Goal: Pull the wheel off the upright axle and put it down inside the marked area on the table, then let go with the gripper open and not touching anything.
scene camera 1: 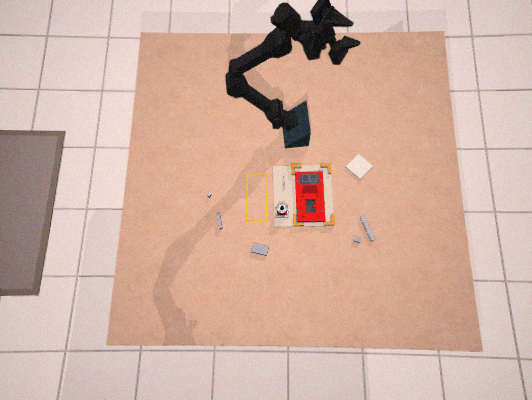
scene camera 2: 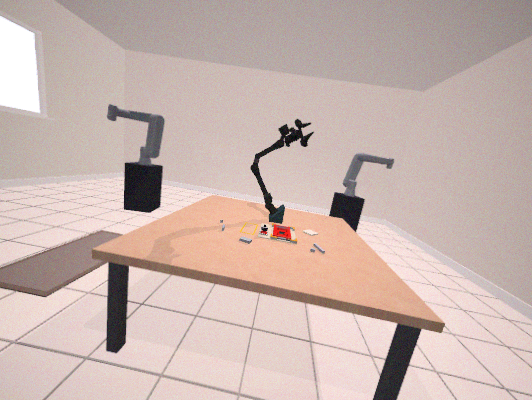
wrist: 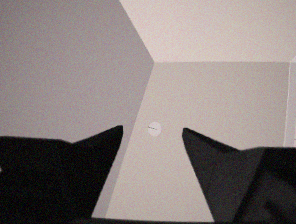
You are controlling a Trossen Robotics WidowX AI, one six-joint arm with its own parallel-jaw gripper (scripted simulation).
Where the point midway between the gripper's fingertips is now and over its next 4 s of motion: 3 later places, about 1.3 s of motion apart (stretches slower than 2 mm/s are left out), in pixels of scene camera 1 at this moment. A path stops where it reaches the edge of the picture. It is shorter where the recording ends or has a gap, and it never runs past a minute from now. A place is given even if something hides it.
My gripper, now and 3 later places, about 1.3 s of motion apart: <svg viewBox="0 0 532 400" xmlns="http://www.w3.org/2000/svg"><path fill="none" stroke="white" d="M356 34L292 204L281 208L281 205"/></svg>
